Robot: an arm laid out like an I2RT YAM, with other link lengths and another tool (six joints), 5 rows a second.
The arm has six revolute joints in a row. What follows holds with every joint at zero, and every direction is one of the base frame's. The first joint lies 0.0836 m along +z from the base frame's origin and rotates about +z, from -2.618 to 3.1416 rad. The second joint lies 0.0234 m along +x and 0.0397 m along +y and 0.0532 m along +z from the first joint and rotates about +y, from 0 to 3.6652 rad. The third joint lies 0.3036 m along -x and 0.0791 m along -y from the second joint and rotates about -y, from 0 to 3.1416 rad. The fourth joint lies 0.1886 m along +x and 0.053 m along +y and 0.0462 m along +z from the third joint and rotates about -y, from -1.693 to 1.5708 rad. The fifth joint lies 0.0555 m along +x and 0.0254 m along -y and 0.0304 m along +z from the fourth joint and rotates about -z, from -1.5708 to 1.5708 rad. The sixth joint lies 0.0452 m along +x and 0.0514 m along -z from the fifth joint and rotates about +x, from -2.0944 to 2.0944 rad. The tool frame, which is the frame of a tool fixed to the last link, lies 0.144 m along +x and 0.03 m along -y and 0.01 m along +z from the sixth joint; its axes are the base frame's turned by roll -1.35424, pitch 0.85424 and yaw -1.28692 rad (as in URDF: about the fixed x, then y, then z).
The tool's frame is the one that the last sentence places.
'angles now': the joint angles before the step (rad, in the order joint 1, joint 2, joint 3, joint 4, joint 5, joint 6). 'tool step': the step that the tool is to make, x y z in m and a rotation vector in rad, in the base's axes. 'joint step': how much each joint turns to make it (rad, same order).
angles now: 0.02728 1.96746 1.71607 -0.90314 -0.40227 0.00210
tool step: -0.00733 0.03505 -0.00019 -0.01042 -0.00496 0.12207
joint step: 0.08011 0.00002 0.00004 -0.01415 -0.00686 -0.04655
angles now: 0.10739 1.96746 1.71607 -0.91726 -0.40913 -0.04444
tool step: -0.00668 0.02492 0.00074 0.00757 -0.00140 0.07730
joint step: 0.05340 -0.00039 0.00036 -0.00685 -0.01602 -0.02098
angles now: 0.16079 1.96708 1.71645 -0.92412 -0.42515 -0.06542
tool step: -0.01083 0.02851 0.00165 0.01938 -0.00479 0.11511
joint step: 0.05264 0.00000 -0.00003 -0.01600 -0.04044 -0.05647
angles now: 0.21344 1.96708 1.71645 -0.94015 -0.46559 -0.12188
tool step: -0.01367 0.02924 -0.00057 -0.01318 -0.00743 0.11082
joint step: 0.07553 0.00001 0.00001 -0.01525 0.00077 -0.04273
